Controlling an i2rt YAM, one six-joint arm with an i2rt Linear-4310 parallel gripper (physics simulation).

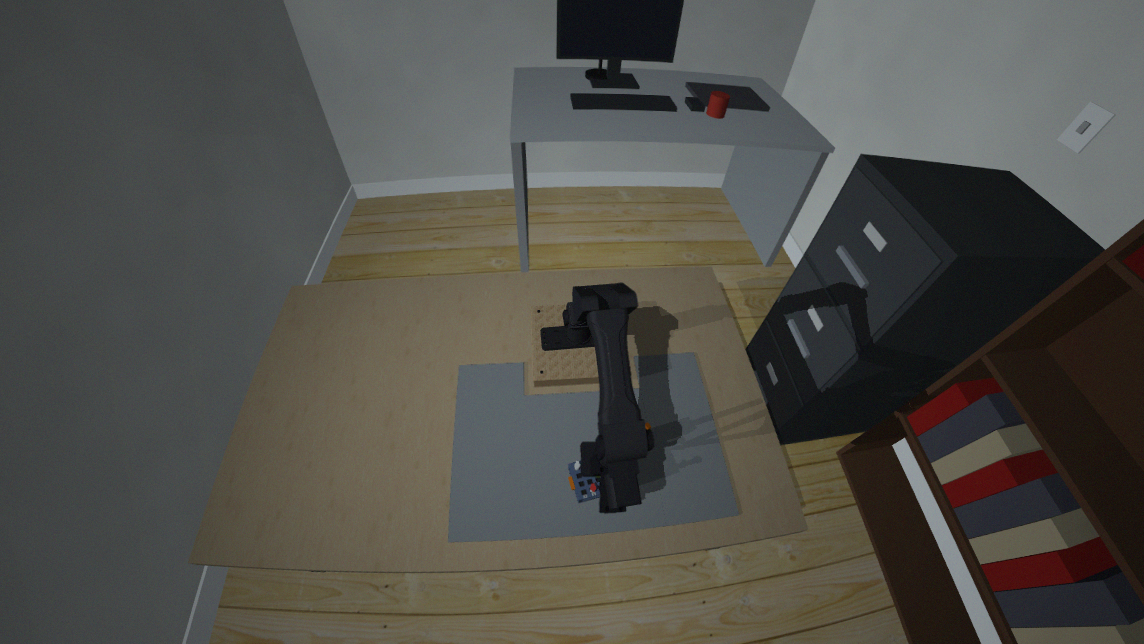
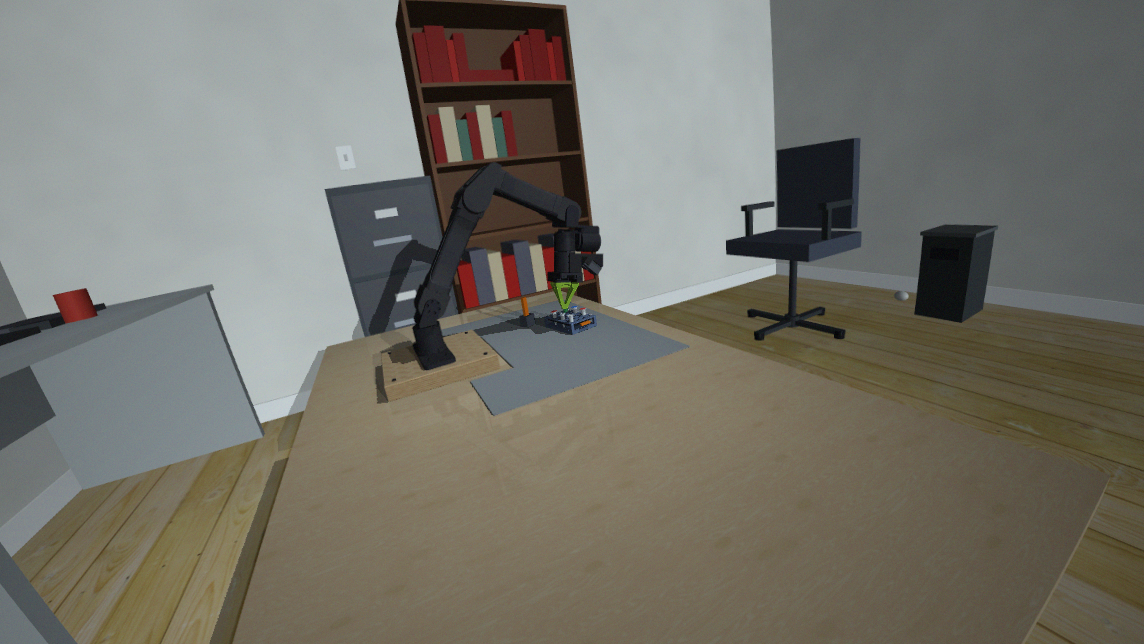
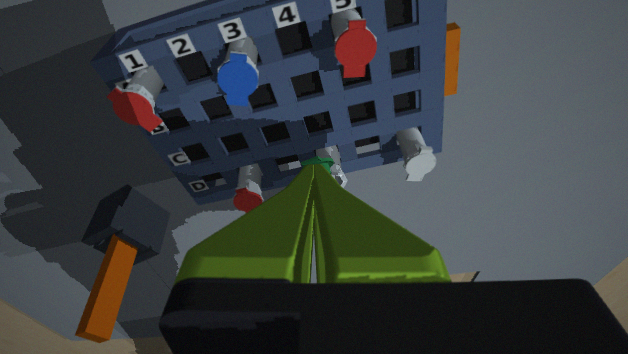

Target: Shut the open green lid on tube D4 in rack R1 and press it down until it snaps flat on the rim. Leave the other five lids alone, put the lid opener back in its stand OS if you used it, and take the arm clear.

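Pixels of known places: gripper, fingertip midpoint: [image 2: 564,308] [image 3: 314,178]; arm's base, link origin: [image 1: 578,337] [image 2: 433,354].
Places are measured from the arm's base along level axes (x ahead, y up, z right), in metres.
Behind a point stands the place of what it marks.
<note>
The blue rack R1 [image 3: 340,105] {x 0.377, y -0.002, z 0.017 m} [image 1: 582,484] {x 0.393, y -0.010, z 0.040 m} [image 2: 578,326] {x 0.379, y -0.024, z 0.039 m} stands on the grey mat. In its row D, tube D4 [image 3: 328,153] {x 0.355, y 0.002, z 0.011 m} shows with part of its green lid [image 3: 318,162] {x 0.369, y 0.021, z 0.005 m}; the clear rim shows beside the fingers, and how far the lid is open is hidden. My gripper [image 3: 314,178] {x 0.362, y 0.023, z 0.003 m} [image 2: 565,308] {x 0.362, y 0.023, z 0.003 m} is shut and empty, pointing down, with its green fingertips at the green lid; whether they touch cannot be told. The orange lid opener [image 3: 107,290] {x 0.299, y 0.029, z -0.115 m} [image 2: 525,306] {x 0.295, y 0.027, z -0.113 m} stands in its dark stand OS [image 3: 131,222] {x 0.308, y -0.010, z -0.109 m} [image 2: 525,320] {x 0.284, y -0.011, z -0.103 m}.
The other lids are red at A1 [image 3: 134,107] {x 0.399, y 0.016, z -0.054 m}, blue at A3 [image 3: 238,77] {x 0.405, y 0.016, z -0.017 m}, red at A5 [image 3: 355,46] {x 0.411, y 0.016, z 0.021 m}, red at D2 [image 3: 248,199] {x 0.346, y 0.016, z -0.027 m} and white at D6 [image 3: 420,162] {x 0.357, y 0.016, z 0.048 m}. An orange block [image 3: 452,60] {x 0.389, y -0.009, z 0.065 m} is at the rack's side. The grey mat [image 1: 504,480] {x 0.360, y -0.032, z 0.214 m} [image 2: 576,360] {x 0.266, y -0.032, z 0.224 m} lies on the table [image 1: 336,448] {x 0.256, y -0.036, z 0.633 m}.
</note>
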